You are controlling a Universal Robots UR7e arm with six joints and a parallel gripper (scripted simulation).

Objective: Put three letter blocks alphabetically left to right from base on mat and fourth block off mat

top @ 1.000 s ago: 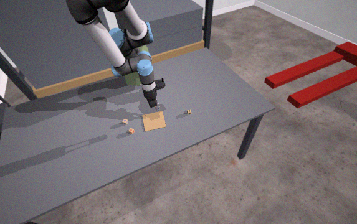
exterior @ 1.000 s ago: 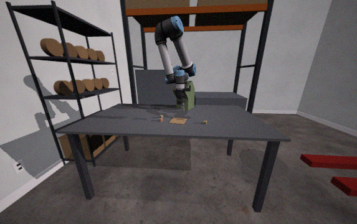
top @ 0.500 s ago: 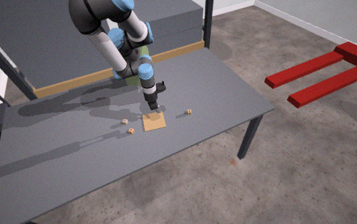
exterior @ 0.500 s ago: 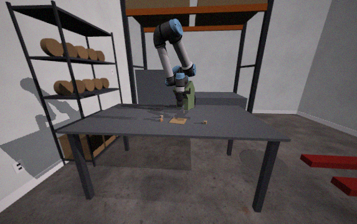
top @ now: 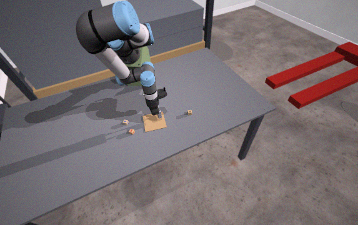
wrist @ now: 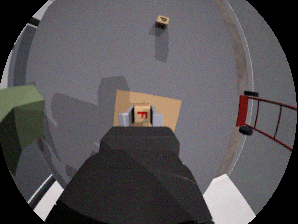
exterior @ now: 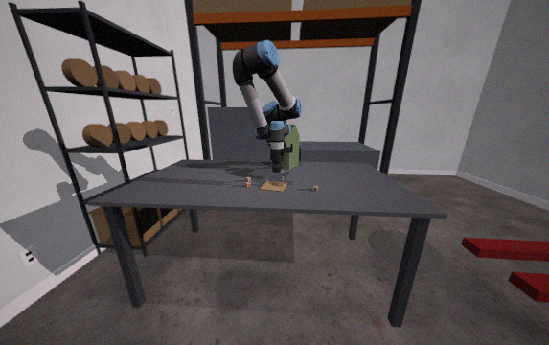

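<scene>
The tan mat lies 10 mm behind my hand, 40 mm to the right of it and 50 mm below it.
</scene>
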